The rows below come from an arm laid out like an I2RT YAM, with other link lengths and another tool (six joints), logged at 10 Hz.
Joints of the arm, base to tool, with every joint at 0 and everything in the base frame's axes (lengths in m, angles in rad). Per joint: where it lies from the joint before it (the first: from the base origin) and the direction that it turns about. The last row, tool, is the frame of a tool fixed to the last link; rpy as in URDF.
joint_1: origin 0.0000 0.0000 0.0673 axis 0 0 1
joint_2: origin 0.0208 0.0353 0.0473 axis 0 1 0
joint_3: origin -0.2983 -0.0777 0.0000 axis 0 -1 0
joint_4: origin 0.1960 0.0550 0.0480 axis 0 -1 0
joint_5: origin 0.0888 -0.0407 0.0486 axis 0 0 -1
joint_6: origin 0.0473 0.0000 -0.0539 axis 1 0 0
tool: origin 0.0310 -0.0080 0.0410 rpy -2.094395 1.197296 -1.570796
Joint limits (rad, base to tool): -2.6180..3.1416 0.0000..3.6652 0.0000..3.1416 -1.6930..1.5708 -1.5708..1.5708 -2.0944..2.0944
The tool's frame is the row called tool.
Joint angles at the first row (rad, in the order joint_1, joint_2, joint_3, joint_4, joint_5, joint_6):
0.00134, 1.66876, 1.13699, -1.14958, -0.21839, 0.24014
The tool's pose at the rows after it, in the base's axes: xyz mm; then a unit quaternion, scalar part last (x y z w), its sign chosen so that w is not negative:
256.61 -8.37 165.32 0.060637 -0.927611 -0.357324 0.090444
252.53 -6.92 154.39 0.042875 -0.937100 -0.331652 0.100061
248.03 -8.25 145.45 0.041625 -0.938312 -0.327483 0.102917
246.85 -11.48 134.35 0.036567 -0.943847 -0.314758 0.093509
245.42 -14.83 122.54 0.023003 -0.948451 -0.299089 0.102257
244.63 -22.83 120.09 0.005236 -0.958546 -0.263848 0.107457
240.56 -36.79 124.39 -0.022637 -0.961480 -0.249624 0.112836
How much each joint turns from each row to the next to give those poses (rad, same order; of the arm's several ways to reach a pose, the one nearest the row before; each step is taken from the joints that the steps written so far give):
0.08429, 0.03281, -0.04501, 0.04311, 0.00801, 0.03813
0.03130, 0.01373, -0.04158, 0.03546, 0.04692, 0.06297
-0.00037, 0.00268, -0.04618, 0.04238, 0.00839, 0.00077
-0.00116, 0.00762, -0.05494, 0.07820, 0.02708, 0.01716
0.00000, 0.03243, -0.02933, 0.03735, 0.02938, 0.02288
-0.00496, 0.01715, -0.00003, -0.00609, 0.06943, 0.03280
-0.04502, -0.00188, 0.01756, -0.04654, 0.03128, 0.00954

